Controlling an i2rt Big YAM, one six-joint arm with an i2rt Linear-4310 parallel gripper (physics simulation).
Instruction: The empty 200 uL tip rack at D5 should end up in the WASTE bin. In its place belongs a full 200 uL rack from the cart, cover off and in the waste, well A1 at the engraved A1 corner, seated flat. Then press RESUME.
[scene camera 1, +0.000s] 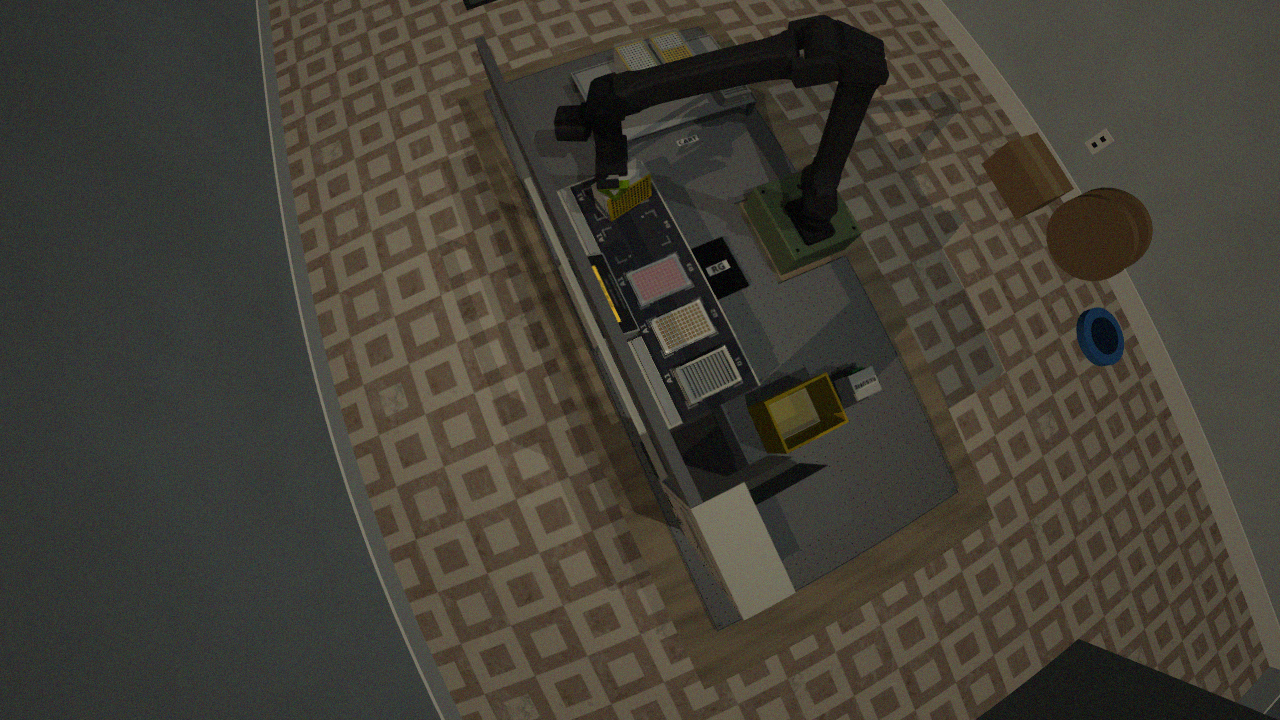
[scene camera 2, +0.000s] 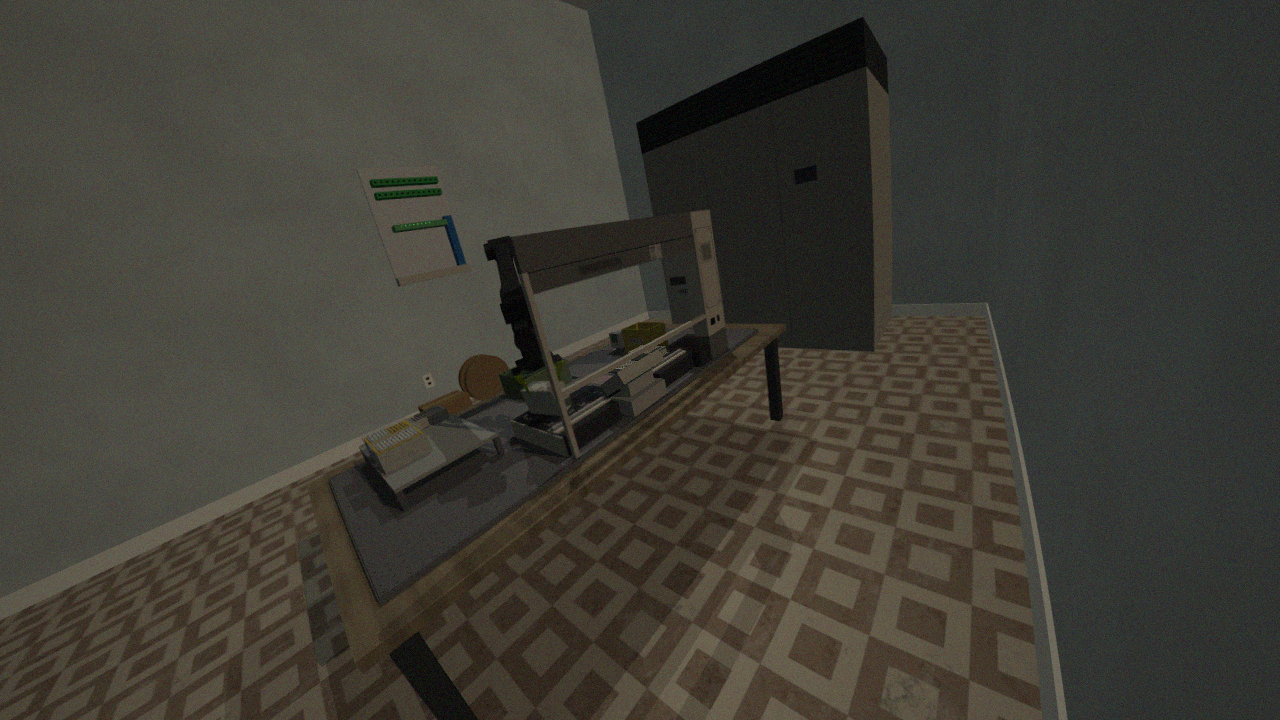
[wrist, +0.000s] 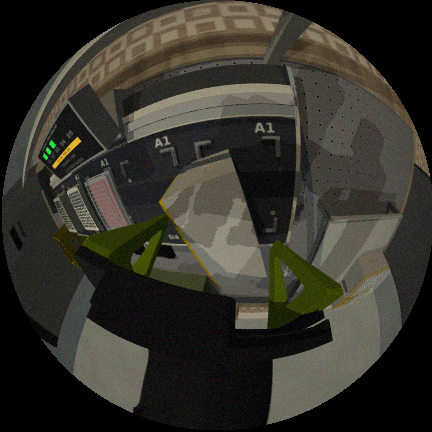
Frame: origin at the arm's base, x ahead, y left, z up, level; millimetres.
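Seen in the pictures: gripper, fingertip midpoint: (scene camera 1: 615, 182) (scene camera 2: 544, 387) (wrist: 222, 233); arm's base, link origin: (scene camera 1: 808, 220).
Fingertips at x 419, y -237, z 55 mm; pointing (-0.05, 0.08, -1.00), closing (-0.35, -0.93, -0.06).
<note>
Pixels of each thing's middle, then the offset from my fingertips to it. "*": a spot on its surface instead. Level surfaces: height alone.
- yellow-sided tip rack, body centre: (wrist: 222, 220) (scene camera 1: 623, 190) (scene camera 2: 547, 397) 17 mm back, 6 mm left, 38 mm down
- dark deck, surface height: 85 mm down
- yellow WASTE bin, body centre: (scene camera 1: 796, 414) (scene camera 2: 645, 340) (wrist: 73, 241) 169 mm back, 644 mm left, 76 mm down
- pink plate, body centre: (wrist: 107, 204) (scene camera 1: 658, 279) (scene camera 2: 604, 379) 11 mm back, 234 mm left, 78 mm down
- status screen, surface spot: (wrist: 60, 146) * 134 mm ahead, 221 mm left, 14 mm down
A yellow-sided tip rack (scene camera 1: 626, 196) (wrist: 209, 209) stands tipped on edge on the dark deck (scene camera 1: 646, 235), over the end slots with engraved A1 corners (wrist: 264, 127). In the wrist view its broad grey face leans between my fingers. My gripper (scene camera 1: 613, 185) (wrist: 222, 233) is open, with a green finger on each side of the rack and gaps showing. The yellow WASTE bin (scene camera 1: 760, 420) stands at the other end of the deck with a pale thing inside. Two racks (scene camera 1: 655, 49) (scene camera 2: 397, 439) sit on the cart at the far end.
A pink plate (scene camera 1: 657, 280) (wrist: 105, 197) and two pale well racks (scene camera 1: 683, 326) (scene camera 1: 706, 375) fill the other deck slots. A status screen (wrist: 60, 146) shows green marks. The gantry frame (scene camera 2: 546, 376) spans the deck. The arm's green base (scene camera 1: 779, 242) is beside it.
</note>
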